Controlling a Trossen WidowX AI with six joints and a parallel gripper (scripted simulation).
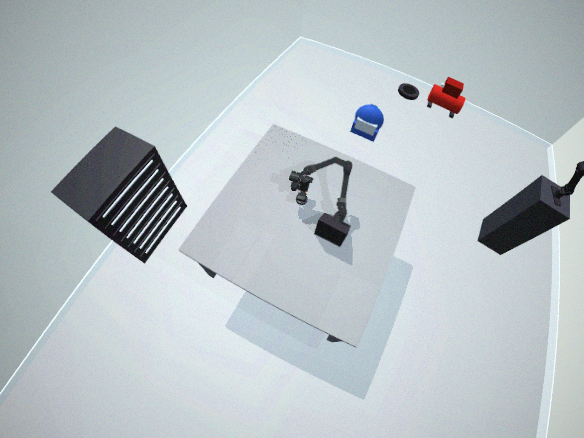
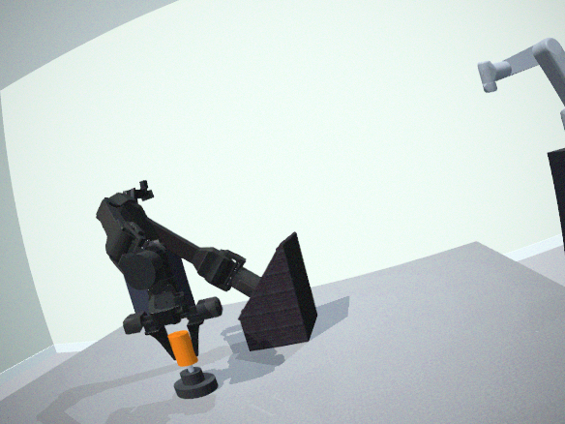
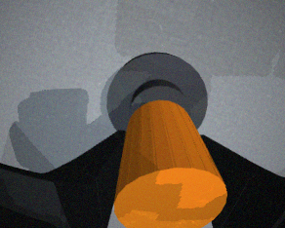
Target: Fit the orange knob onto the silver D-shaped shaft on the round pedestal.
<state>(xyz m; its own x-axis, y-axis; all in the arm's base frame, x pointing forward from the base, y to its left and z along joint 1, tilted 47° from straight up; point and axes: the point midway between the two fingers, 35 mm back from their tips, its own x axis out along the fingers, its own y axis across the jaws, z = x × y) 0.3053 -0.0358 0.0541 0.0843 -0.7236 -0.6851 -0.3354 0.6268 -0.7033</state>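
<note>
My gripper tip is now 40 mm above the dark round pedestal. The rest, counted from my gripper tip: orange knob: 30 mm above.
</note>
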